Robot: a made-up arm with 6 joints.
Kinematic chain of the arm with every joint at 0, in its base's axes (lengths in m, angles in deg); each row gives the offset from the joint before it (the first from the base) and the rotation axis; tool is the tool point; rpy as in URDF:
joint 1: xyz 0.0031 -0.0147 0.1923 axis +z
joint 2: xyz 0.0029 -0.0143 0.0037 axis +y
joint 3: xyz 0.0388 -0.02 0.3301 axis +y
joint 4: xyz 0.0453 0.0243 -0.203 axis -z
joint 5: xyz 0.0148 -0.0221 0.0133 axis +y
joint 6: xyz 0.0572 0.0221 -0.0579 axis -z
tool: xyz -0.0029 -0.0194 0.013 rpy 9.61 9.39 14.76
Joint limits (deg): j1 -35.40..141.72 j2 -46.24..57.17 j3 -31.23..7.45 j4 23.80..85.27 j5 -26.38..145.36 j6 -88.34..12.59
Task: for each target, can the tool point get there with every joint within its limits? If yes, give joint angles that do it. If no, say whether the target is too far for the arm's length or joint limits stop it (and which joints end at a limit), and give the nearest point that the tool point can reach.
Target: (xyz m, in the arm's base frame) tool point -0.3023 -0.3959 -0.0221
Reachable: no: joint limits stop it (at a limit: joint 1, joint 2, joint 6) | nearest point 0.0581 -0.1758 0.1618 | short by 0.461 m
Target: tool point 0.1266 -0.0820 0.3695
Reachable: yes | joints 11.65 -22.36 -20.32 79.55 4.15 -41.22
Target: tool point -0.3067 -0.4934 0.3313
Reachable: no: joint limits stop it (at a limit: joint 2, joint 3, joint 4, joint 5) | nearest point -0.0637 -0.1179 0.3281 | short by 0.447 m
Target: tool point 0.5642 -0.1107 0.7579
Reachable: no: too far | nearest point 0.2532 -0.0575 0.4448 | short by 0.444 m
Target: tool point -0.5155 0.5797 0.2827
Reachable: no: too far | nearest point -0.2297 0.2521 0.2347 | short by 0.437 m
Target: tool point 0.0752 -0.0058 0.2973
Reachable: yes | joints -2.42 -12.19 -7.87 67.81 91.36 -21.11
